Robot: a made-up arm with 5 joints.
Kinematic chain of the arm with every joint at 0, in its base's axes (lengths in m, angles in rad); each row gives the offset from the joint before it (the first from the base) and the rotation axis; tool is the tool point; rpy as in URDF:
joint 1: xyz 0.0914 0 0.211 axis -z
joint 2: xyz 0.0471 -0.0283 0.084 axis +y
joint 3: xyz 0.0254 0 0.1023 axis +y
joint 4: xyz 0.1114 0 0.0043 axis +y
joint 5: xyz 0.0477 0.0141 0 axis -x
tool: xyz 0 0 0 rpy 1.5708 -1.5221 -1.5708
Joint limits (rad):
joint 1: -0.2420..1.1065
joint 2: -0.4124..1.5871
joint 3: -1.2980..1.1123
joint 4: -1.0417..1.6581
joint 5: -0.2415..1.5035
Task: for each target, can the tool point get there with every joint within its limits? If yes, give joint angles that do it. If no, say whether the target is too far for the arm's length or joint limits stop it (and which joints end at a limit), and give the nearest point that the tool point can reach.
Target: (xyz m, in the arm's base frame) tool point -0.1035 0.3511 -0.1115
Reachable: no: too far | nearest point 0.1535 0.0007 0.1357 | short by 0.500 m
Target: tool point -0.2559 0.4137 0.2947
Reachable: no: too far | nearest point 0.0800 -0.0089 0.2228 | short by 0.545 m
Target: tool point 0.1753 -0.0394 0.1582
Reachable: yes | joints 0.2848 1.2377 0.8336 -0.2713 1.1723
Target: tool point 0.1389 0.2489 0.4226
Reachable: no: joint limits stop it (at a limit: joint 1, joint 2, joint 4) | nearest point 0.2305 0.0197 0.4332 | short by 0.247 m
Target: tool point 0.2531 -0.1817 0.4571
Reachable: yes | joints 0.7851 0.4424 -0.7686 -0.6964 1.1086
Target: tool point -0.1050 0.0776 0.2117
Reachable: no: joint limits stop it (at a limit: joint 1, joint 2, joint 3) | nearest point 0.0798 -0.0085 0.2153 | short by 0.204 m
